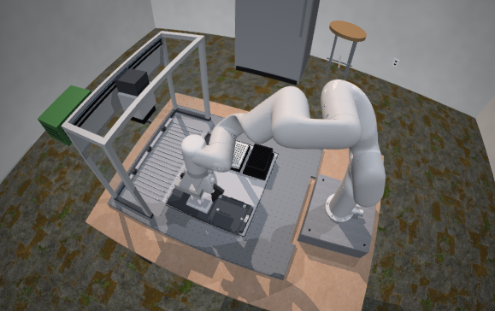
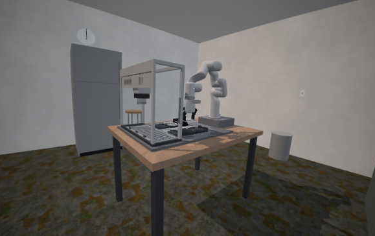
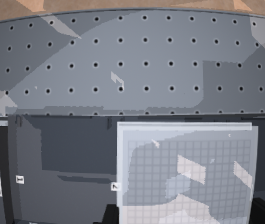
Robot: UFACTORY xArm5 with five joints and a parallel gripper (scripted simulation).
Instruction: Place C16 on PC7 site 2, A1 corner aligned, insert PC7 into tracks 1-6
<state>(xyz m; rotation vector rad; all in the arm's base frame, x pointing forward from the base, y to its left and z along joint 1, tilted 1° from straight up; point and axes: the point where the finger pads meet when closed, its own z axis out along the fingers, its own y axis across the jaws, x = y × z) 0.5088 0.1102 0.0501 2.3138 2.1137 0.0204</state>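
Right now my hand is 10 mm past the plate carrier PC7 and 90 mm above it. From my hand the other things lie so: frame post 200 mm ahead, 130 mm to the left, 140 mm above; black deep-well block 140 mm behind, 260 mm to the right, 80 mm below.
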